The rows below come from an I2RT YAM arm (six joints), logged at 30 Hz.
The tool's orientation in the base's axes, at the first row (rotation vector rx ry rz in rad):
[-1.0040, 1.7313, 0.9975]
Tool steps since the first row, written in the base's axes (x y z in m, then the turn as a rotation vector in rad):
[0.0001, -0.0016, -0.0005, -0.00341, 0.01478, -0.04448]
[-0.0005, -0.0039, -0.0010, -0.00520, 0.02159, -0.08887]
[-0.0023, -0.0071, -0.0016, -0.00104, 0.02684, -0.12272]
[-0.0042, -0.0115, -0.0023, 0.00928, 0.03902, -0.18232]
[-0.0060, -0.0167, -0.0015, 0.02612, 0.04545, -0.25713]
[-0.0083, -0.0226, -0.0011, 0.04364, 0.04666, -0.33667]
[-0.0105, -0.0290, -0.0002, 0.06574, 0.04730, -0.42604]
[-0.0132, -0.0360, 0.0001, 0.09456, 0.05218, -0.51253]
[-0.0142, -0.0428, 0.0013, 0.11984, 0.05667, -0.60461]
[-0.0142, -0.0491, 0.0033, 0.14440, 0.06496, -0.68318]
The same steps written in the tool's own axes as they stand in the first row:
[0.0008, -0.0008, -0.0013, 0.03937, -0.00082, 0.02565]
[0.0019, -0.0011, -0.0034, 0.07987, -0.00590, 0.04447]
[0.0037, -0.0007, -0.0067, 0.10913, -0.01480, 0.06044]
[0.0058, -0.0007, -0.0110, 0.15916, -0.03218, 0.09210]
[0.0067, -0.0007, -0.0165, 0.22269, -0.06065, 0.12488]
[0.0082, -0.0006, -0.0226, 0.29154, -0.09256, 0.15448]
[0.0094, -0.0007, -0.0294, 0.36835, -0.13087, 0.18778]
[0.0114, -0.0006, -0.0366, 0.43962, -0.17323, 0.22600]
[0.0120, -0.0018, -0.0435, 0.51722, -0.21364, 0.26452]
[0.0114, -0.0036, -0.0498, 0.58162, -0.24928, 0.30230]

